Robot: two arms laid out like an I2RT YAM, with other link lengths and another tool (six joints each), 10 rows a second.
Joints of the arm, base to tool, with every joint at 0 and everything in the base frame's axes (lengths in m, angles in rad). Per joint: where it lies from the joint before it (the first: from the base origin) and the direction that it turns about. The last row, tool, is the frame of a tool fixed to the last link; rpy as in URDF.
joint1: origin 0 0 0.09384 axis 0 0 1
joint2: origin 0.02 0.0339 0.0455 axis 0 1 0
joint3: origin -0.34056 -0.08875 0 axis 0 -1 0
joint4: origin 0.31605 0.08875 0.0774 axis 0 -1 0
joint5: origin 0.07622 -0.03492 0.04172 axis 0 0 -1
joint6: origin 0.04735 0 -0.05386 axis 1 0 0
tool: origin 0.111 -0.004 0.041 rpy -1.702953 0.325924 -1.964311
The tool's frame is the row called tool.
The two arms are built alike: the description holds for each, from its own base.
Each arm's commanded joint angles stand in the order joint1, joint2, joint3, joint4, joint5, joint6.
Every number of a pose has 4 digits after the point. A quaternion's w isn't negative.
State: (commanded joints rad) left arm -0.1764 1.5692 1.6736 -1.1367 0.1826 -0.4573; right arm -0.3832 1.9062 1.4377 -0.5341 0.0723 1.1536
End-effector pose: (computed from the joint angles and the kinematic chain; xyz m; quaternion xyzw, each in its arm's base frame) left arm 0.4587 -0.0975 0.4020 0.5770 -0.7227 0.3778 0.0456; right arm 0.5133 -0.2624 0.1927 0.1763 0.9784 -0.0648 0.0860
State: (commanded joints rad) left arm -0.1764 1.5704 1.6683 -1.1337 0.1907 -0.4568; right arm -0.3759 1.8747 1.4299 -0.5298 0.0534 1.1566
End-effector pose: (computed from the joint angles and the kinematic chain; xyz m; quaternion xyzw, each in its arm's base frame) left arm 0.4589 -0.0989 0.3996 0.5761 -0.7227 0.3785 0.0498; right arm 0.5138 -0.2550 0.2064 0.1702 0.9784 -0.0584 0.1019
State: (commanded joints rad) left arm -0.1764 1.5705 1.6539 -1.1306 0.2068 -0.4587; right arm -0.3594 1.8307 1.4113 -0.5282 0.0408 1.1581
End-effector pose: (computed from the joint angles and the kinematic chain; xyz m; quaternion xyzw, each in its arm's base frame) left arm 0.4577 -0.1012 0.3937 0.5761 -0.7218 0.3788 0.0598; right arm 0.5117 -0.2420 0.2218 0.1600 0.9787 -0.0544 0.1168
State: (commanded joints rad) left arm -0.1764 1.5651 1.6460 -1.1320 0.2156 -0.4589; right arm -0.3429 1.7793 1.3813 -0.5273 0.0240 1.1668
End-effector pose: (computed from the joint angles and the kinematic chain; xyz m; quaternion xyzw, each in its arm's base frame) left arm 0.4551 -0.1021 0.3926 0.5754 -0.7216 0.3796 0.0645; right arm 0.5056 -0.2273 0.2350 0.1518 0.9787 -0.0463 0.1301
